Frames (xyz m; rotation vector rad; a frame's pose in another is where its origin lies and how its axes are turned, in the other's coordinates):
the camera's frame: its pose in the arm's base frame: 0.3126 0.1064 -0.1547 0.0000 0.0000 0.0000
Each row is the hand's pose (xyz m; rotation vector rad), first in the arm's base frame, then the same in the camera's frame.
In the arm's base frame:
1: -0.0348 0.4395 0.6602 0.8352 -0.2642 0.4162
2: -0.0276 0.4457 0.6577 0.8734 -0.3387 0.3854
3: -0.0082 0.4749 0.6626 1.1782 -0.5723 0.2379
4: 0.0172 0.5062 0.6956 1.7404 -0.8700 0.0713
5: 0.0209 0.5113 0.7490 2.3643 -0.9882 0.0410
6: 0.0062 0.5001 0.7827 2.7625 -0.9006 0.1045
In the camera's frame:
1: -0.3474 0.3331 0.8149 0.8352 -0.2642 0.4162
2: -0.3402 0.3393 0.8124 0.8734 -0.3387 0.3854
3: -0.3208 0.3685 0.8173 1.1782 -0.5723 0.2379
4: -0.2954 0.3998 0.8503 1.7404 -0.8700 0.0713
5: -0.2917 0.4049 0.9037 2.3643 -0.9882 0.0410
6: -0.3064 0.3937 0.9374 2.7625 -0.9006 0.1045

